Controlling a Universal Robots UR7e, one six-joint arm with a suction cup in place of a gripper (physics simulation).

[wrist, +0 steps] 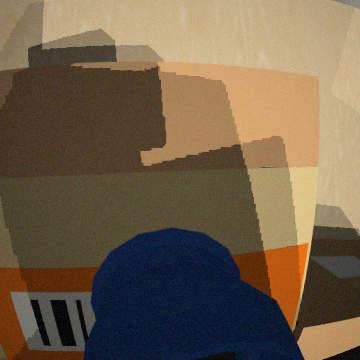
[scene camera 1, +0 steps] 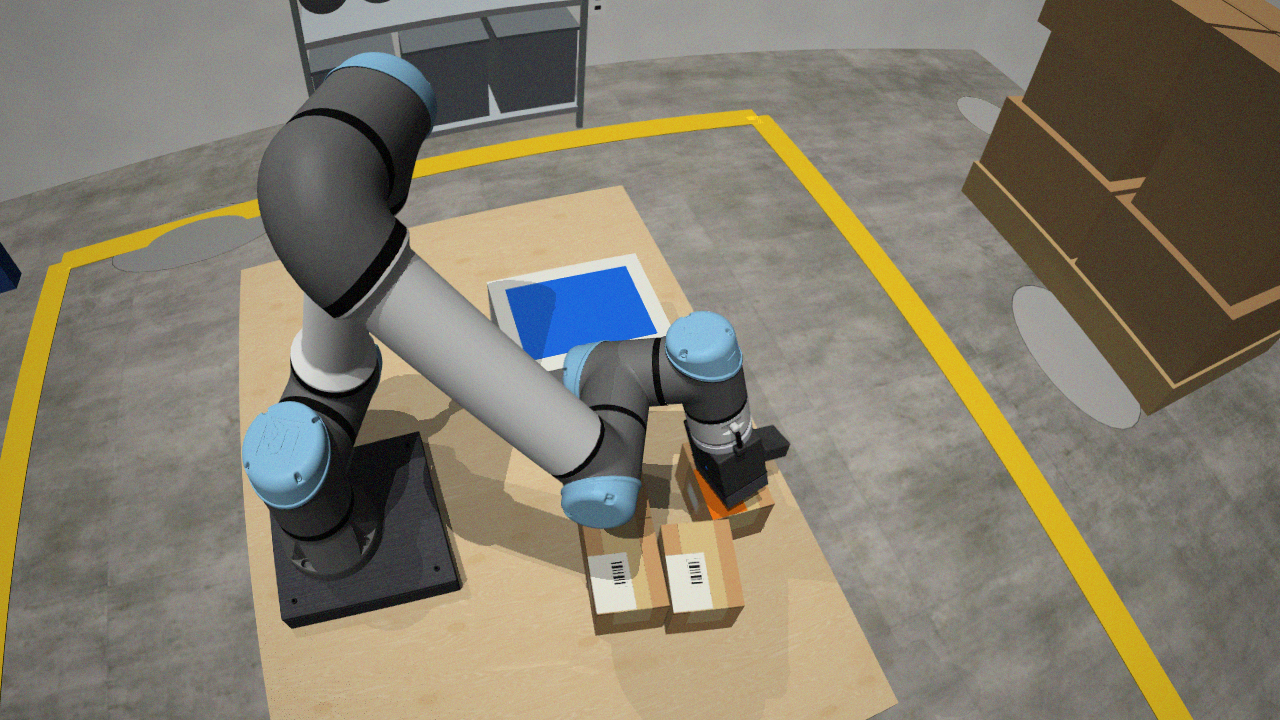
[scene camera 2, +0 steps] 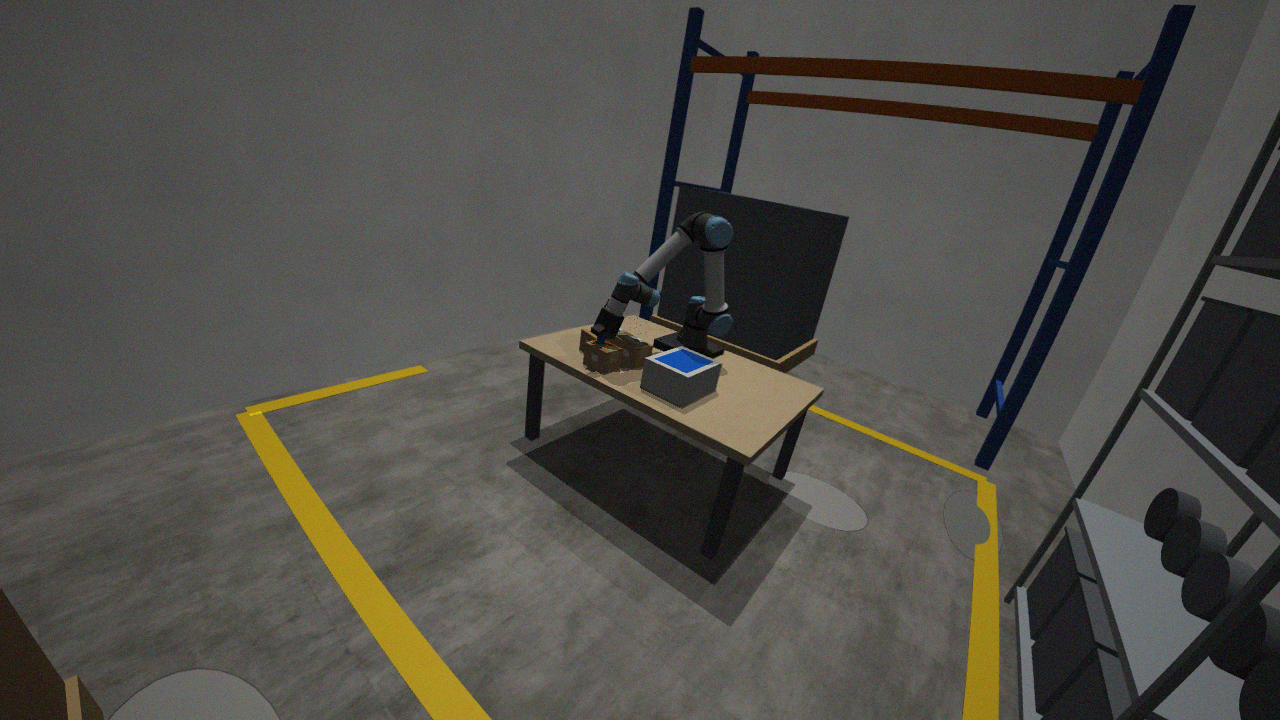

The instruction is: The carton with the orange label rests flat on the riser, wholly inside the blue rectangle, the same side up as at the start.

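Seen in the pictures: end effector, tool point: (wrist: 180, 259) (scene camera 2: 598, 344); arm's base, origin of the base link: (scene camera 1: 331, 533) (scene camera 2: 691, 341).
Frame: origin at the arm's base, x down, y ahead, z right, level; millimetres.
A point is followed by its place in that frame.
The carton with the orange label (scene camera 1: 716, 506) @[z 209, x -57, y 496 mm] (wrist: 271, 118) @[z 227, x -57, y 562 mm] lies on the table, turned a little askew, at the right of the carton group. Its orange barcode label (wrist: 282, 271) @[z 225, x -57, y 525 mm] fills the lower part of the wrist view. My suction cup (scene camera 1: 736, 483) @[z 202, x -49, y 532 mm] (wrist: 178, 286) (scene camera 2: 602, 336) @[z 202, x -49, y 532 mm] is directly over this carton, very close to its top by the label, with suction off. I cannot tell whether it touches. The grey riser (scene camera 1: 573, 266) @[z -251, x -86, y 504 mm] (scene camera 2: 676, 386) @[z -198, x -33, y 604 mm] with the blue rectangle (scene camera 1: 582, 309) @[z -159, x -86, y 476 mm] (scene camera 2: 685, 360) @[z -162, x -86, y 469 mm] stands behind the arm's wrist, with nothing on it.
Two cartons with white barcode labels (scene camera 1: 623, 582) @[z 250, x -58, y 334 mm] (scene camera 1: 700, 573) @[z 284, x -57, y 426 mm] lie side by side in front of the orange one. The arm's elbow hangs low over the group. The wooden table (scene camera 1: 536, 662) @[z 276, x 35, y 196 mm] (scene camera 2: 760, 412) @[z -486, x 34, y 419 mm] bears the robot base (scene camera 1: 366, 537) @[z 39, x -24, y 49 mm]. Stacked brown boxes (scene camera 1: 1163, 179) stand at the right.
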